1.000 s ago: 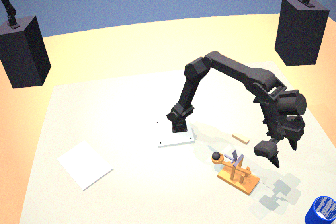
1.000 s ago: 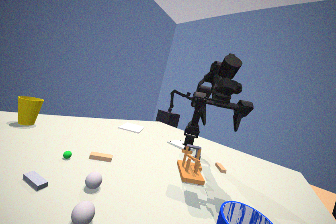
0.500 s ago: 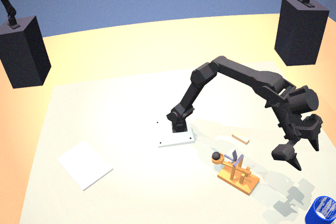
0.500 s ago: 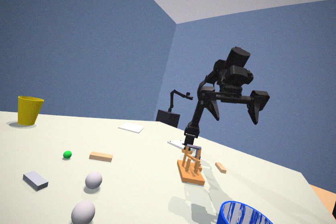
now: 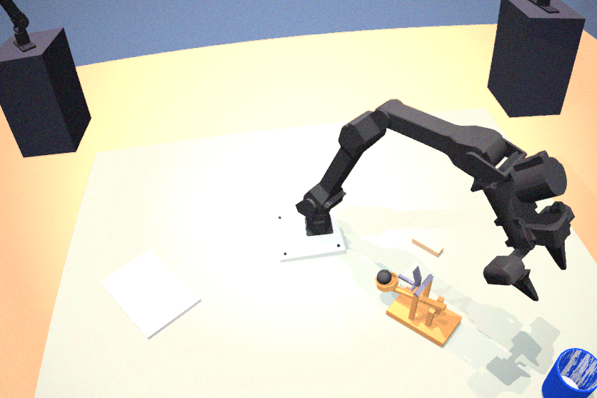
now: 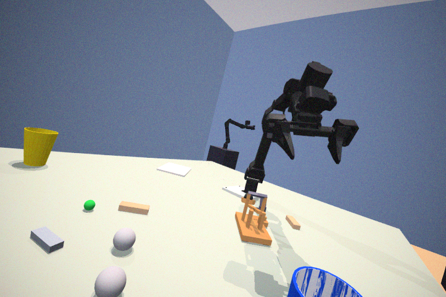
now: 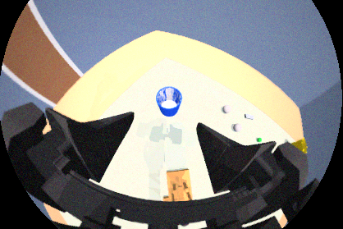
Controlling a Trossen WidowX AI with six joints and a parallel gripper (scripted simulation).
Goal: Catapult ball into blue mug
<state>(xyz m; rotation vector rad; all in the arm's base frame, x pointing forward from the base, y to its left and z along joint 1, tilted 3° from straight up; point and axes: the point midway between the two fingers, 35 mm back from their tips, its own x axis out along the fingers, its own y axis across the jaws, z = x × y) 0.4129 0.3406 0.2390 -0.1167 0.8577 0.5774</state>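
Right now my gripper tip is 230 mm to the left of the dark ball, 210 mm past it and 190 mm above it. The rest, counted from my gripper tip: blue mug (220 mm below, 100 mm ahead, 80 mm to the left); orange wooden catapult (200 mm below, 180 mm to the right, 170 mm behind); grey block (310 mm ahead, 300 mm to the right, 240 mm below).
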